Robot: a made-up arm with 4 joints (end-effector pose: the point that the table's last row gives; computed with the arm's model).
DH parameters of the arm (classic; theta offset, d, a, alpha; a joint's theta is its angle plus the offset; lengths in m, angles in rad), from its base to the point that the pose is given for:
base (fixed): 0 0.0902 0 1.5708
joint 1: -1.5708 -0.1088 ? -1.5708
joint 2: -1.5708 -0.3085 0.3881 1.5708
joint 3: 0 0.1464 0.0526 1.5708
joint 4: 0 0.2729 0.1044 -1.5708
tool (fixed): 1.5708 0.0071 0 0
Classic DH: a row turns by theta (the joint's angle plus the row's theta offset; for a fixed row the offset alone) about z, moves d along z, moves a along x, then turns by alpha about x.
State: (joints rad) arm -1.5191 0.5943 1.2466 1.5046
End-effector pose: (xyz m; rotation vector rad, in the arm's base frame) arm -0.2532 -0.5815 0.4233 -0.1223 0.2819 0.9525
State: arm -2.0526 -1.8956 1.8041 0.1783
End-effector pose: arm 0.4507 0.4689 -0.0377 -0.4210 -1.4998 -1.8754
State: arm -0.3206 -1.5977 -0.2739 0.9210
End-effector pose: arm -0.4627 0.3538 0.6039 -2.5169 0.0098 0.0619
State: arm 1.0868 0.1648 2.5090 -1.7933
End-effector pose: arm 0.0707 -0.4112 -0.0225 -0.2806 1.2106 1.6690
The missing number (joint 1, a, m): 0.0721
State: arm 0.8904 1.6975 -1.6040 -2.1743
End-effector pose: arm -0.0373 0.0674 -0.2638 -2.3576 0.1230 0.9322
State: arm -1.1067 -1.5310 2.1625 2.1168
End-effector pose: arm 0.4240 0.3159 0.4843 0.1746 -0.8572 2.9470
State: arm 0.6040 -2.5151 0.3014 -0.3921
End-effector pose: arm -0.5428 0.6725 -0.0458 -2.0017 -0.0025 -0.5792
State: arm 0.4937 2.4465 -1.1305 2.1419
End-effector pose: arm -0.2067 0.0665 -0.4035 0.0776 0.3826 0.7742
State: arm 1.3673 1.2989 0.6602 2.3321
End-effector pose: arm 0.4103 -0.2443 -0.5449 -0.7769 -1.8968 -0.8846
